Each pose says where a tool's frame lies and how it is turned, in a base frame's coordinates. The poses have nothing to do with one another.
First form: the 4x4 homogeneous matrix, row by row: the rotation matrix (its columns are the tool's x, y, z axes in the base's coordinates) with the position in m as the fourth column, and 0 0 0 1 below. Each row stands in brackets.
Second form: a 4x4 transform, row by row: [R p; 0 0 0 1], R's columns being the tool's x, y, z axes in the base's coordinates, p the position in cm. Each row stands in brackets. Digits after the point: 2 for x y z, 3 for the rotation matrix.
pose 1, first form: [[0.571 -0.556 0.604 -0.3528], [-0.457 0.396 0.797 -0.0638], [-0.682 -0.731 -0.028 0.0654], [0 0 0 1]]
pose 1, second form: [[0.571 -0.556 0.604 -35.28], [-0.457 0.396 0.797 -6.38], [-0.682 -0.731 -0.028 6.54], [0 0 0 1]]
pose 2, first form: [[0.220 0.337 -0.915 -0.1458], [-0.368 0.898 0.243 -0.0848], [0.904 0.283 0.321 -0.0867], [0 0 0 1]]
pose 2, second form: [[0.220 0.337 -0.915 -14.58], [-0.368 0.898 0.243 -8.48], [0.904 0.283 0.321 -8.67], [0 0 0 1]]
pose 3, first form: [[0.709 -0.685 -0.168 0.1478], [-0.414 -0.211 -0.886 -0.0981], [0.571 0.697 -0.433 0.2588], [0 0 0 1]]
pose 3, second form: [[0.709 -0.685 -0.168 14.78], [-0.414 -0.211 -0.886 -9.81], [0.571 0.697 -0.433 25.88], [0 0 0 1]]
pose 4, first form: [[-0.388 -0.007 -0.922 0.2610], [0.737 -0.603 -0.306 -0.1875], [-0.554 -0.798 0.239 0.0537], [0 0 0 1]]
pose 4, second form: [[-0.388 -0.007 -0.922 26.10], [0.737 -0.603 -0.306 -18.75], [-0.554 -0.798 0.239 5.37], [0 0 0 1]]
